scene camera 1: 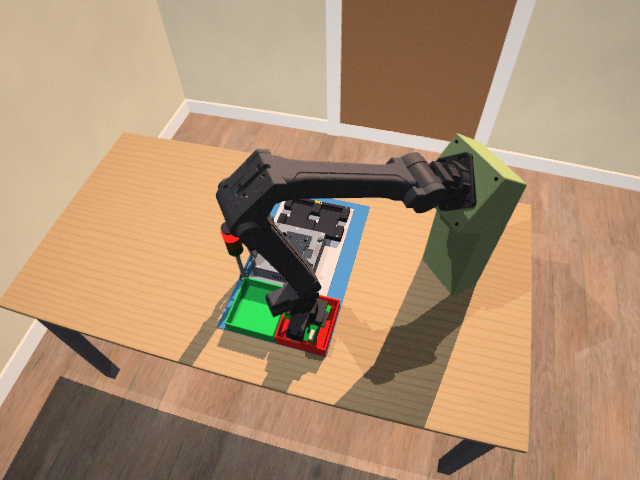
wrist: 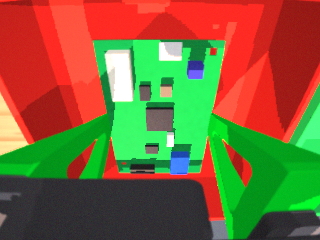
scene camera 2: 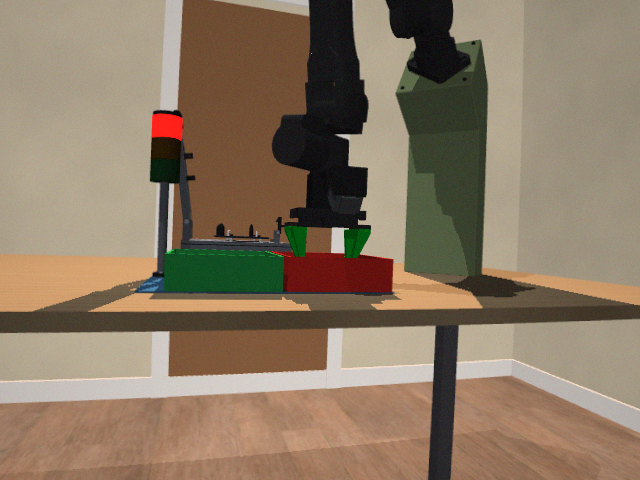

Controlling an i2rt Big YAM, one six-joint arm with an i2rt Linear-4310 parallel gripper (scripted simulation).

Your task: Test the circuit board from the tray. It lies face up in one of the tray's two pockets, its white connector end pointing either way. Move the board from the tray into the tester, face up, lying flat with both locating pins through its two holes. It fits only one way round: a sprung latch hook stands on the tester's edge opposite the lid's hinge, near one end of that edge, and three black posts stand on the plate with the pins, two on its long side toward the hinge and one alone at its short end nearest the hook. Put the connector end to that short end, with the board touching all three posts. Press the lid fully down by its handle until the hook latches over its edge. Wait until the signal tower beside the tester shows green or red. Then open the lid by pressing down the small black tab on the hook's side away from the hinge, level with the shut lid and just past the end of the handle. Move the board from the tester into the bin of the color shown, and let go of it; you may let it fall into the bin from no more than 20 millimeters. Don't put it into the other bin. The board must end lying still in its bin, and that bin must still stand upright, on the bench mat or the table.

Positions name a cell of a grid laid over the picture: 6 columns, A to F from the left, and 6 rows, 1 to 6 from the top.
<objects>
red bin: scene camera 1 D5; wrist E3; scene camera 2 C4
</objects>
